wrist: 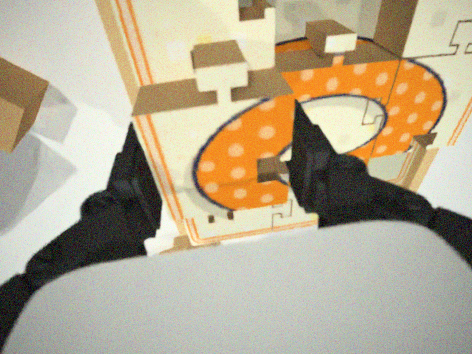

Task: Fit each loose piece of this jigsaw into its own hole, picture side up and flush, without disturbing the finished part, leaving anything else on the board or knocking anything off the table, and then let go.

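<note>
My gripper (218,136) is shut on a jigsaw piece (235,150), with one black finger at its left edge and the other at its right. The piece is picture side up, cream with an orange dotted arc, a striped left border, a tab at its far edge and a notch at its right. It is over the near left part of the jigsaw; its underside and exact height are hidden. The joined part (410,95) with the rest of the orange ring lies right of it. A grey open hole (295,22) shows beyond, and another opening (392,167) at the near right.
A brown block-like object (22,102) stands on the white table (75,30) at the far left, casting a shadow. A brown shape (182,244) shows partly below the board's near border (250,235). The grey gripper body hides the near area.
</note>
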